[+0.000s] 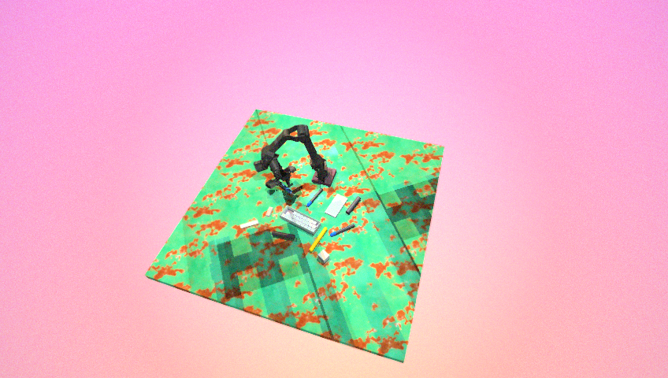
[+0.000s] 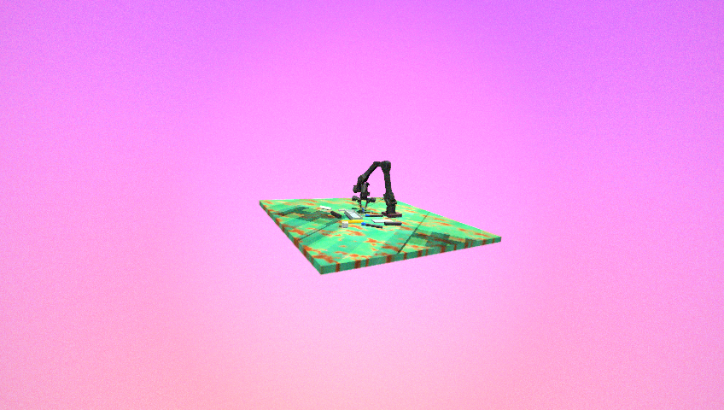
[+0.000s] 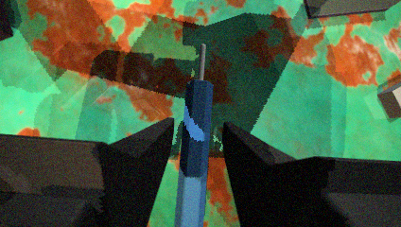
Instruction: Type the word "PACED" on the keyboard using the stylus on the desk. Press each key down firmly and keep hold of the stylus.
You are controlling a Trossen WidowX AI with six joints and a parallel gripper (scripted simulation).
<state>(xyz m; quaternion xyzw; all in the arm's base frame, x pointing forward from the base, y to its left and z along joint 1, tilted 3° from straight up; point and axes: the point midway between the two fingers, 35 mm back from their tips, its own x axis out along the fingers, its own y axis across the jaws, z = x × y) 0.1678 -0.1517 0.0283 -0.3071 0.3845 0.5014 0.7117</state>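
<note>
The yellow pencil is 310 mm to the left of my gripper tip and 210 mm ahead of it. Also, from my gripper tip: grey cube 380 mm to the left, 280 mm ahead; then blue stylus 20 mm to the left, 10 mm below; then pale stick 290 mm ahead, 60 mm to the right.
</note>
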